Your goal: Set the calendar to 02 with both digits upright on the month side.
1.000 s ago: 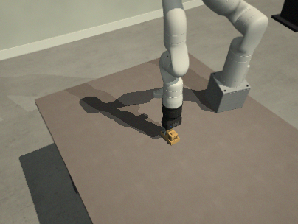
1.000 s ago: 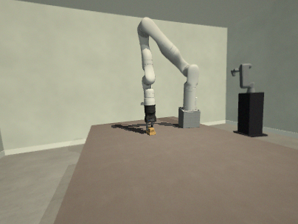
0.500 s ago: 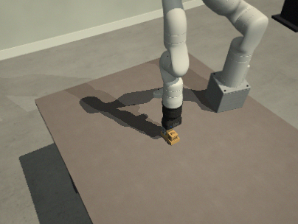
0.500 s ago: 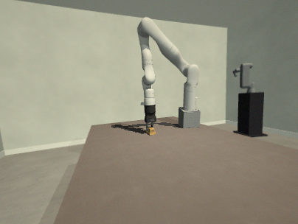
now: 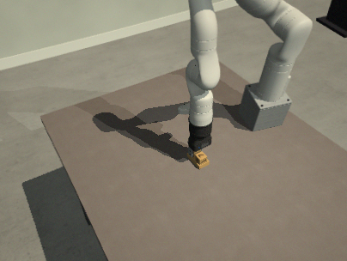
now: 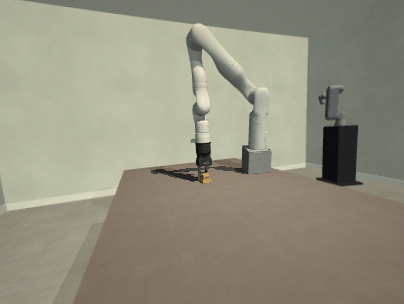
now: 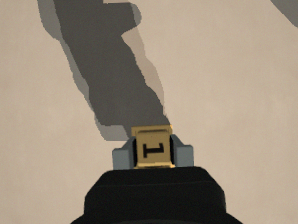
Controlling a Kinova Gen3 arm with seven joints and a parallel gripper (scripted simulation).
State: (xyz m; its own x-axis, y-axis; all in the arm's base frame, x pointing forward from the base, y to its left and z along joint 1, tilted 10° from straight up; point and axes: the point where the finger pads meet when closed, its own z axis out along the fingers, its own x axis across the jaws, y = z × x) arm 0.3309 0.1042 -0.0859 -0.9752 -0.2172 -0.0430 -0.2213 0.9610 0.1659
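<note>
Right now the orange cube is 10 mm below my hand. Also, from my hand: tray (30 mm below, 20 mm to the left).
</note>
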